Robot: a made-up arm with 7 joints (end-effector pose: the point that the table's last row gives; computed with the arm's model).
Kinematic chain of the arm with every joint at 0, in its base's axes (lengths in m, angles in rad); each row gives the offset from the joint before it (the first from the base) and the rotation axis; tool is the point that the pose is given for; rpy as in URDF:
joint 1: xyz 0 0 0.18 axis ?
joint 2: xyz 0 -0.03 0.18 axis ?
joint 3: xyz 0 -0.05 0.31 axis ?
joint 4: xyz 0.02 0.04 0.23 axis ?
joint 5: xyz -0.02 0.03 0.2 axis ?
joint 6: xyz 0 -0.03 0.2 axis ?
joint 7: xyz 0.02 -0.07 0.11 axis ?
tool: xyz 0 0 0 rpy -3.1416 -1.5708 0
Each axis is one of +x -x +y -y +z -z.
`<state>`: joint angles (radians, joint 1 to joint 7).
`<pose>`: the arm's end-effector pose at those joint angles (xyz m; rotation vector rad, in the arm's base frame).
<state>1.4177 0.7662 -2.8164 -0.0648 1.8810 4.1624 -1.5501</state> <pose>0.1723 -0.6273 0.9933 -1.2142 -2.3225 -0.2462</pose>
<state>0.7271 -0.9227 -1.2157 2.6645 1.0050 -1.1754 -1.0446</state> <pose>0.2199 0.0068 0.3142 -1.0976 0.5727 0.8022</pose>
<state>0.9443 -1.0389 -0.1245 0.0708 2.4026 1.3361 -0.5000</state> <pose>0.5690 0.7397 0.6976 -0.9362 0.2501 -0.2937</pose>
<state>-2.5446 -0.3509 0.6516 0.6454 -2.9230 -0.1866 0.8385</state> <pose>-0.2525 -0.4175 1.2535 -0.7748 -0.5953 -1.0381</pose>
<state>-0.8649 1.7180 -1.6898 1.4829 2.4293 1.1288 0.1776</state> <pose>-0.7438 -0.0216 0.3183 1.4543 -0.7063 -1.3640</pose>
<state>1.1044 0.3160 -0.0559 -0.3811 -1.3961 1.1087 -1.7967</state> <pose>-0.3124 -0.4512 1.1540 0.7401 -0.2952 1.1022</pose>
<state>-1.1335 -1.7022 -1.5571 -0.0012 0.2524 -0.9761 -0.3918</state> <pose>0.2292 -0.9709 0.2305 1.5856 -1.3989 -2.0096</pose>
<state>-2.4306 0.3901 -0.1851 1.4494 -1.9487 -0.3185 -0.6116</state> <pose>-0.2152 -0.0329 1.2273 0.1226 -2.0934 -2.3011</pose>
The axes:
joint 1: +z
joint 2: -y
joint 3: +z
joint 4: +y
joint 5: +z
joint 6: -y
joint 7: +x

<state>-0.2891 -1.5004 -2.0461 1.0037 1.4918 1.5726 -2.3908</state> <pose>0.5380 -0.6032 0.6400 0.8825 0.7534 -0.7094</pose>
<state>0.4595 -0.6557 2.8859 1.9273 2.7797 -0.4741 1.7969</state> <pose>-0.0868 -0.1951 1.0094 -0.4008 0.7138 -1.0542</pose>
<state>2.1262 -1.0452 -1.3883 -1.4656 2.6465 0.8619 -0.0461</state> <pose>-0.6519 0.3114 0.6667 0.4035 -2.0539 0.9494</pose>
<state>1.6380 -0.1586 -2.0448 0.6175 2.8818 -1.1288 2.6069</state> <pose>0.3194 0.2577 1.2812 -2.5272 0.3117 1.2646</pose>
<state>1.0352 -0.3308 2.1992 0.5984 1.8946 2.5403 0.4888</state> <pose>-0.0813 0.1238 1.1293 -1.4119 0.9336 1.9260</pose>
